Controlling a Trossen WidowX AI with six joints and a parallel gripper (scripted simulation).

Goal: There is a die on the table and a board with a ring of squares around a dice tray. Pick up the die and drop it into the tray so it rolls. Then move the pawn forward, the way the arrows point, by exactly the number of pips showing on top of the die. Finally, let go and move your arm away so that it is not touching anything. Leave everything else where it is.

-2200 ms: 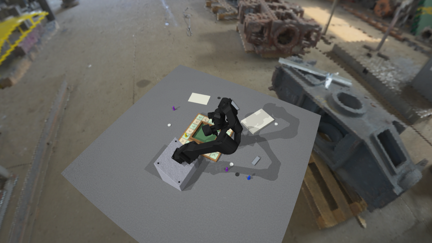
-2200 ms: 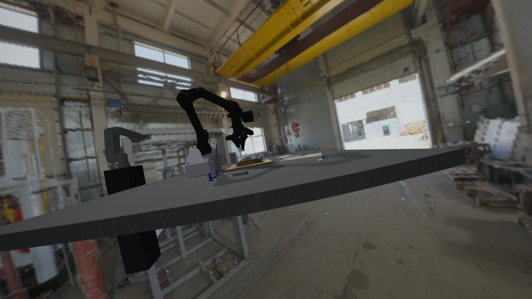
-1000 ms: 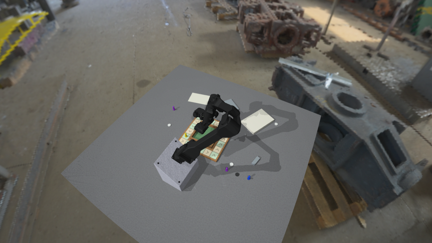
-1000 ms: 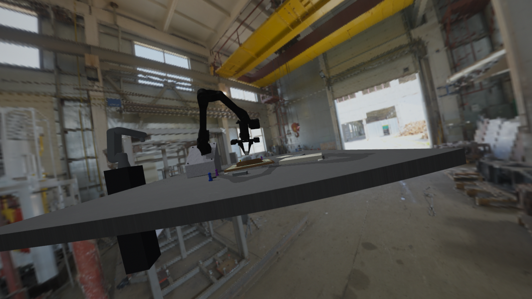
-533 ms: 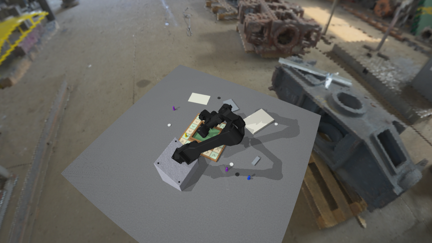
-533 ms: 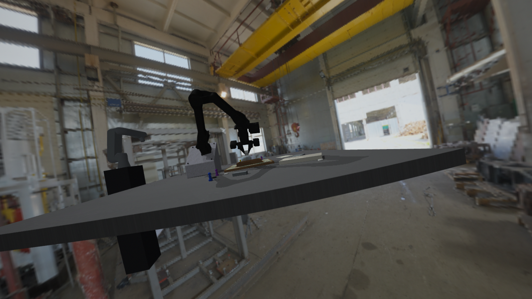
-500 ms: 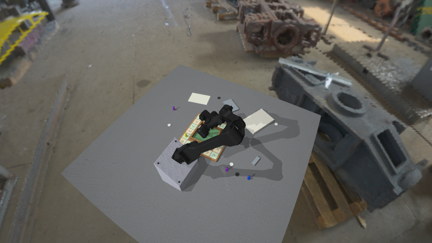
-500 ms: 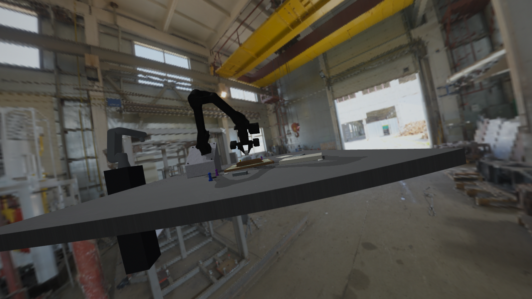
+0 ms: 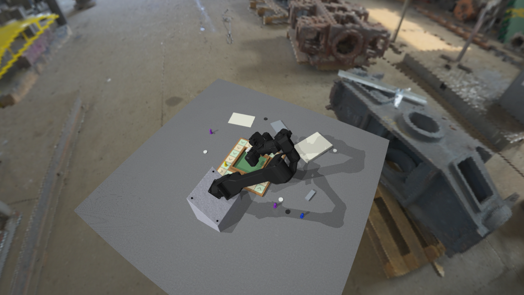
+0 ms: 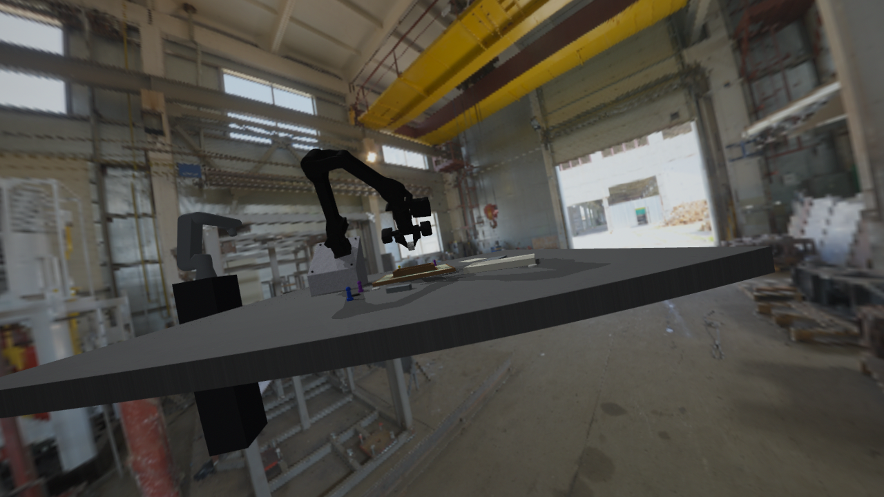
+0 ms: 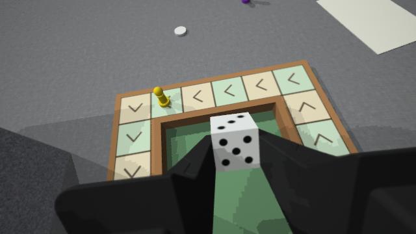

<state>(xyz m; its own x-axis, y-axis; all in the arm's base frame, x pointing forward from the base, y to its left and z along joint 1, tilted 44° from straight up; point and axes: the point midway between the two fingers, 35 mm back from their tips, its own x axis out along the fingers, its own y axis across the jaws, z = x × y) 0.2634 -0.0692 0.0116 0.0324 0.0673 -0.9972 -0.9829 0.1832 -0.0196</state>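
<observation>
Right now my gripper tip is right at the white die. Round my gripper tip: cream card: 30 cm ahead, 19 cm to the left, 11 cm below; green dice tray: 11 cm below; yellow pawn: 6 cm behind, 11 cm to the left, 9 cm below.
</observation>
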